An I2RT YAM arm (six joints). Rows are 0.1 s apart.
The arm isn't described. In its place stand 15 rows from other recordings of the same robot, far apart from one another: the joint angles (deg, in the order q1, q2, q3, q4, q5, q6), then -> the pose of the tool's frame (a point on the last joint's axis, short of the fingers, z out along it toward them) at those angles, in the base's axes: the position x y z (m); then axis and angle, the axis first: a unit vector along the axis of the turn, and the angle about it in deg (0 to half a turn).
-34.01 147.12 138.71 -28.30 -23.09 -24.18 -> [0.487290 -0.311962 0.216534 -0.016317 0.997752 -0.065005 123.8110]
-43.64 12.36 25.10 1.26 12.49 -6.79 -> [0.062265 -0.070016 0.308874 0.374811 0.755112 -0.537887 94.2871]
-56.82 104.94 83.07 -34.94 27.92 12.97 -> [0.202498 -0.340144 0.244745 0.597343 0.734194 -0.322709 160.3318]
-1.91 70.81 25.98 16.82 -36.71 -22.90 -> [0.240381 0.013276 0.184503 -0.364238 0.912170 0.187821 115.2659]
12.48 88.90 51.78 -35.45 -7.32 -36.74 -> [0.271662 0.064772 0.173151 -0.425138 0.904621 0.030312 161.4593]
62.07 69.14 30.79 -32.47 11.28 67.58 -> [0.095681 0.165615 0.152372 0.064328 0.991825 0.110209 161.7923]
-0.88 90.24 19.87 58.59 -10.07 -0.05 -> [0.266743 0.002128 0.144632 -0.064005 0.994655 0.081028 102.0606]
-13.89 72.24 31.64 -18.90 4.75 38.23 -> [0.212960 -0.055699 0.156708 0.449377 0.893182 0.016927 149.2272]
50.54 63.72 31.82 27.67 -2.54 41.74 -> [0.158989 0.195627 0.263604 -0.080217 0.821136 0.565066 125.2629]
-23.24 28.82 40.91 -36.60 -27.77 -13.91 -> [0.109172 -0.028830 0.306982 -0.076127 0.996674 0.029086 111.6064]
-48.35 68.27 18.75 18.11 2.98 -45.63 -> [0.145119 -0.165949 0.154244 0.035229 0.918672 -0.393447 143.0279]
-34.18 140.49 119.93 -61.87 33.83 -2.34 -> [0.392403 -0.290434 0.148929 -0.280460 -0.913206 0.295630 176.4484]
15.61 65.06 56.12 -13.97 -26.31 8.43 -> [0.243836 0.084510 0.332852 -0.201866 0.918256 0.340671 121.7402]
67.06 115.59 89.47 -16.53 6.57 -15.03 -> [0.183379 0.422827 0.223518 -0.631254 0.762962 0.139309 134.9250]
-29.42 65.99 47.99 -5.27 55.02 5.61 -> [0.204179 -0.148630 0.298716 0.507012 0.686592 -0.521086 133.1295]
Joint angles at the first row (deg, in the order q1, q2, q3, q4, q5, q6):
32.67, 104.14, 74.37, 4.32, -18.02, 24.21
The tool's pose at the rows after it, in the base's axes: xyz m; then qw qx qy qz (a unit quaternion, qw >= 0):
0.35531, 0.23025, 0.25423, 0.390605, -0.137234, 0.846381, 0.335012
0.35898, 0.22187, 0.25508, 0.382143, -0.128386, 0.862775, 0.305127
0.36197, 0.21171, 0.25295, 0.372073, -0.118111, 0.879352, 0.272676
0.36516, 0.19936, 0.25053, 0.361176, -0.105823, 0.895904, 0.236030
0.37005, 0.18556, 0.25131, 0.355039, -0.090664, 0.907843, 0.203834
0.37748, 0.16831, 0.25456, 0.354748, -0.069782, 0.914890, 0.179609
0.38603, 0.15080, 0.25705, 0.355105, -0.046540, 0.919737, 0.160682
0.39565, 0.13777, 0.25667, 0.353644, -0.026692, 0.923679, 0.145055
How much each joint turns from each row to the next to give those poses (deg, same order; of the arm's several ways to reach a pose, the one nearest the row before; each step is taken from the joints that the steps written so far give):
-1.05, 0.00, 1.70, -5.56, 2.01, -1.60
-1.07, 0.00, 1.47, -4.69, 1.97, -1.27
-1.23, 0.00, 0.78, -4.20, 2.16, -1.24
-1.49, 0.00, 0.73, -4.29, 2.51, -1.31
-1.81, 0.02, 1.09, -3.62, 2.26, -1.01
-2.47, 0.02, 1.22, -2.54, 1.53, -0.55
-2.60, 0.37, 1.34, -1.86, 1.07, -0.17
-2.05, 1.20, 1.72, -1.39, 0.94, 0.00

